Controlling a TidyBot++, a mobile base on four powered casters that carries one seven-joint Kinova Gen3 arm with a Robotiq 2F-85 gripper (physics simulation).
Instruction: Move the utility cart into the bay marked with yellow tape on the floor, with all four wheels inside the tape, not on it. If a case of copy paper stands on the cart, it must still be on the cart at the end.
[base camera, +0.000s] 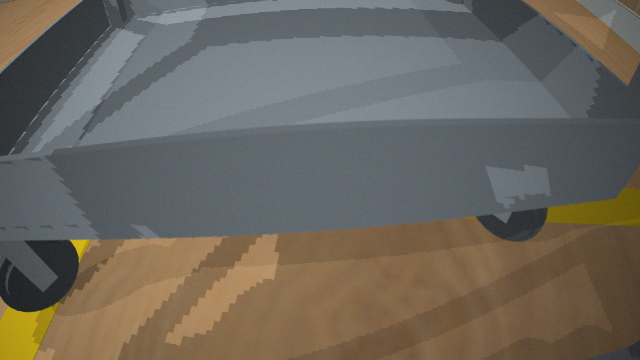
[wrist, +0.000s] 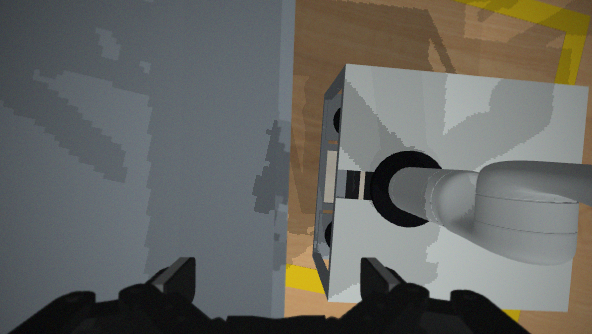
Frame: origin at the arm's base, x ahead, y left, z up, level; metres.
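Where they show: gripper, between the fingertips: (wrist: 278, 275); arm's base, origin of its link: (wrist: 410, 189).
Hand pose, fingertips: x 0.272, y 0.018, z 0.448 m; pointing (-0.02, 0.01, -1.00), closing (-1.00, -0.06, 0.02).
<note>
Each offset is from my fingertips to the top centre of the thing. "*": to the spot under its first point. Level surfaces: height alone.
The grey utility cart (base camera: 310, 175) (wrist: 215, 150) shows its lower shelf in the base camera view and its top at the left of the wrist view. Its near left wheel @[dy +0.277, dx -0.001, dz -0.752 m] (base camera: 67, 262) appears to be on the yellow tape @[* dy +0.332, dx -0.050, dz -0.843 m] (base camera: 17, 330) (wrist: 302, 279). Its near right wheel @[dy -0.225, dx +0.072, dz -0.752 m] (base camera: 517, 232) touches down on wood on the near side of a tape strip behind it. The far wheels are hidden. My gripper (wrist: 278, 275) is open, its fingers apart on either side of the cart's edge in the wrist view. No case of copy paper shows on the visible parts of the cart.
My white base (wrist: 390, 270) with the grey arm (wrist: 525, 215) stands close beside the cart, a narrow strip of wooden floor @[dz -0.844 m] (wrist: 305, 110) between them. A tape corner @[* dy -0.590, dx -1.013, dz -0.844 m] (wrist: 577, 30) shows at the upper right of the wrist view. More tape shows past the base's lower edge.
</note>
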